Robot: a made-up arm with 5 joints. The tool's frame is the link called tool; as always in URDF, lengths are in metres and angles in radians. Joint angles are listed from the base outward.
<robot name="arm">
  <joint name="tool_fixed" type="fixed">
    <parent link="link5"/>
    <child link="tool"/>
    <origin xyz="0 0 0" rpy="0 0 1.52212"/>
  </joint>
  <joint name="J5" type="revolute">
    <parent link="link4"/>
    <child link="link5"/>
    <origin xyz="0.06 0 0.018" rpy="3.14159 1.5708 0"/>
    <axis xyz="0 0 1"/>
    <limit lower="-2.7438" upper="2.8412"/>
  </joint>
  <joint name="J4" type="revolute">
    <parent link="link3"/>
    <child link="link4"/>
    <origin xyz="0.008 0.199 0" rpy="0 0 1.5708"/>
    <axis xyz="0 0 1"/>
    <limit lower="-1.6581" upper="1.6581"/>
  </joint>
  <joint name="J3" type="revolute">
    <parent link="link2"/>
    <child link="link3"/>
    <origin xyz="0.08 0.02 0" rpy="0 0 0"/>
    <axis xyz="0 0 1"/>
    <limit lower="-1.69" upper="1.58"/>
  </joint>
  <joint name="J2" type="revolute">
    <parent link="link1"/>
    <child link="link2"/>
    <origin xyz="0.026 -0.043 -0.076" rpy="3.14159 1.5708 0"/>
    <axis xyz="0 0 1"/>
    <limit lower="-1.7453" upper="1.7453"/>
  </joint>
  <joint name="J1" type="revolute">
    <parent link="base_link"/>
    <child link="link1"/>
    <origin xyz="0.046 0 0.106" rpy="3.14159 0 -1.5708"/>
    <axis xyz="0 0 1"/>
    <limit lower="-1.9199" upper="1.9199"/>
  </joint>
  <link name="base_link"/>
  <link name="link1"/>
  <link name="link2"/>
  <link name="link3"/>
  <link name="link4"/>
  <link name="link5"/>
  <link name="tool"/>
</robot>
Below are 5 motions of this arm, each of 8 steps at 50 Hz.
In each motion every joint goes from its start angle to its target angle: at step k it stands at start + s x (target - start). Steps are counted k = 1, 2, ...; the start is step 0. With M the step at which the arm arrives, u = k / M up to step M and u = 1 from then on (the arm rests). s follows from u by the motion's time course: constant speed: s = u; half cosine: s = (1 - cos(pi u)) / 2; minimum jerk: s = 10 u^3 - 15 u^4 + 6 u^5.
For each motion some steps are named. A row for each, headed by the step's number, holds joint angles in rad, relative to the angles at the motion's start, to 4 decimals.
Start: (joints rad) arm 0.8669 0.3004 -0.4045 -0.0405 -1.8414
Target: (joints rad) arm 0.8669 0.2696 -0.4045 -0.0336 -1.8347
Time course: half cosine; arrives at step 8
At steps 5, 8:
5: 0.0000 -0.0213 0.0000 0.0048 0.0046
8: 0.0000 -0.0308 0.0000 0.0069 0.0067

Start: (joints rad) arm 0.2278 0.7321 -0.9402 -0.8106 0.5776
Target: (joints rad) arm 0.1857 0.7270 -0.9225 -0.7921 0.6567
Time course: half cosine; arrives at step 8
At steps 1, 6, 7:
1: -0.0016 -0.0002 0.0007 0.0007 0.0030
6: -0.0359 -0.0044 0.0151 0.0158 0.0675
7: -0.0405 -0.0049 0.0170 0.0178 0.0761

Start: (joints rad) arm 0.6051 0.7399 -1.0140 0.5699 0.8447
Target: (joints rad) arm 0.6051 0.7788 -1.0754 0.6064 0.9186
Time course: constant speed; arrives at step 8
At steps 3, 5, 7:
3: 0.0000 0.0146 -0.0230 0.0137 0.0277
5: 0.0000 0.0243 -0.0384 0.0228 0.0462
7: 0.0000 0.0340 -0.0537 0.0319 0.0647

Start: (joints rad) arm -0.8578 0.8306 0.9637 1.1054 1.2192
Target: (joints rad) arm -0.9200 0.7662 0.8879 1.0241 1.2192
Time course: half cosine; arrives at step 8
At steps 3, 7, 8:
3: -0.0192 -0.0199 -0.0234 -0.0251 0.0000
7: -0.0598 -0.0619 -0.0729 -0.0782 0.0000
8: -0.0622 -0.0644 -0.0758 -0.0813 0.0000

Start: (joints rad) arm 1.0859 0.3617 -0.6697 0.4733 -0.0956
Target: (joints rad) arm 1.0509 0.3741 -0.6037 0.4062 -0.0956
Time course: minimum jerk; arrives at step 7
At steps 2, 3, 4, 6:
2: -0.0051 0.0018 0.0096 -0.0097 0.0000
3: -0.0129 0.0046 0.0243 -0.0247 0.0000
4: -0.0221 0.0078 0.0417 -0.0424 0.0000
6: -0.0342 0.0121 0.0645 -0.0655 0.0000

